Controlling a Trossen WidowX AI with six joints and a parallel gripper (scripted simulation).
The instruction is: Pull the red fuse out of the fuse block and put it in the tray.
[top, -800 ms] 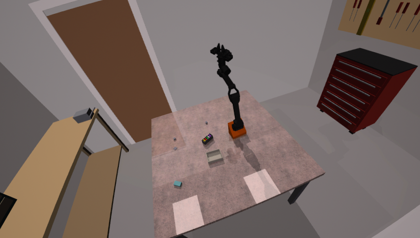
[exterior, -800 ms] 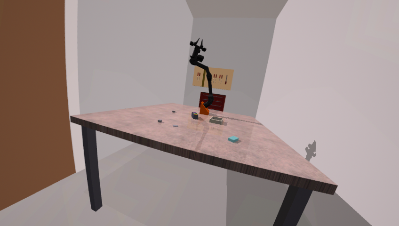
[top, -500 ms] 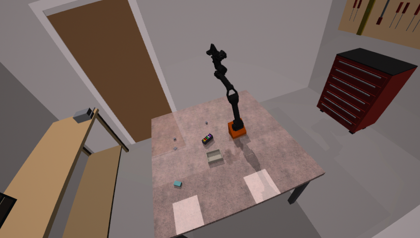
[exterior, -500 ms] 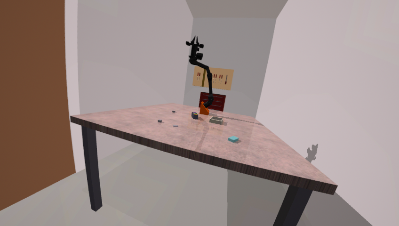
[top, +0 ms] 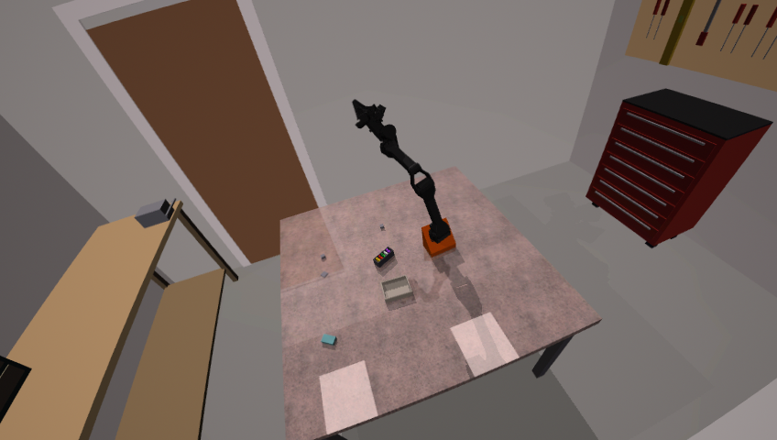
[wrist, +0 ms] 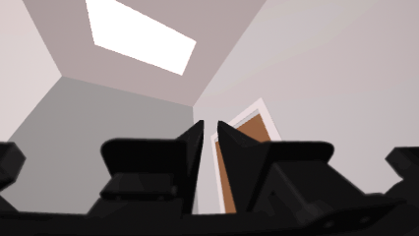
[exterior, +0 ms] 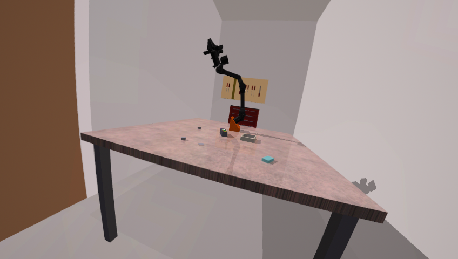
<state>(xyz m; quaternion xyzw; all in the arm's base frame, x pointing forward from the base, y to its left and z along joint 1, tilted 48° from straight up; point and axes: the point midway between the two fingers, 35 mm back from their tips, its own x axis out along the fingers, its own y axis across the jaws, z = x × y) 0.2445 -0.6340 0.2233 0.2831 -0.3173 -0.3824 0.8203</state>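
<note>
My gripper tip is now 8 cm short of the red fuse, 25 cm to the right of it and 73 cm above it. From my gripper tip the other things lie so: grey tray 7 cm ahead, 45 cm to the left, 75 cm below; teal block 42 cm ahead, 57 cm to the left, 75 cm below.
</note>
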